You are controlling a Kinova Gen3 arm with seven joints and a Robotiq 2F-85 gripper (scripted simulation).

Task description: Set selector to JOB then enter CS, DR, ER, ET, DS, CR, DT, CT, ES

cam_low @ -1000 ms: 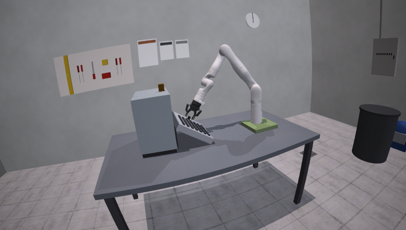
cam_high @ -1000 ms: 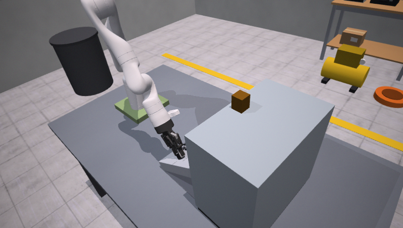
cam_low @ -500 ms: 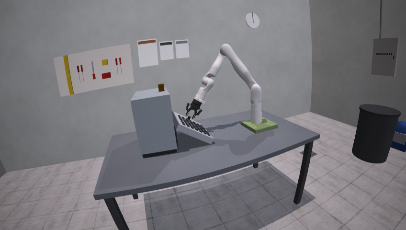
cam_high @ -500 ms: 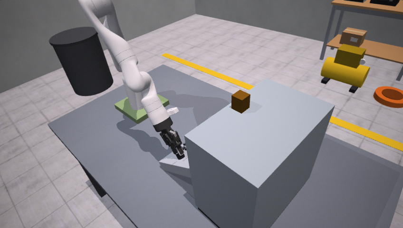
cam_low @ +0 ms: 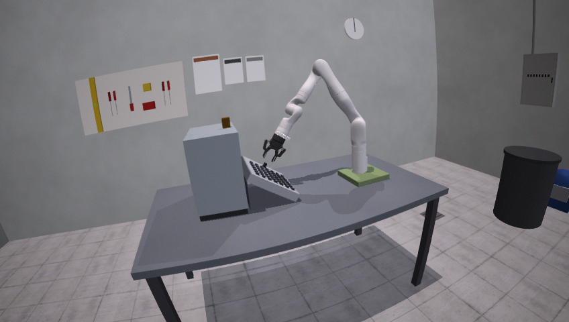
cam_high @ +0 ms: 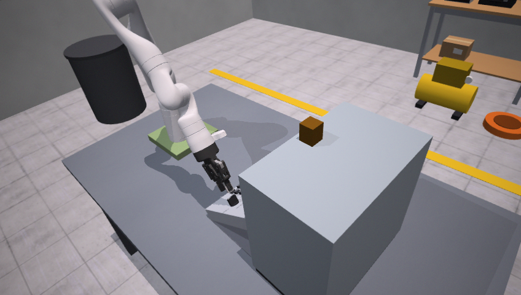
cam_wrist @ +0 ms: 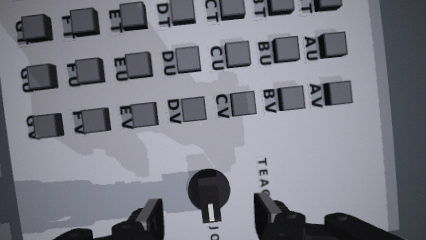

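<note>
Right now the black selector knob is 4 cm below my hand, 3 cm ahead of it and 1 cm to the right of it. From my hand the other things lie so: sloped key panel: 11 cm to the left, 9 cm below, 6 cm ahead.
</note>
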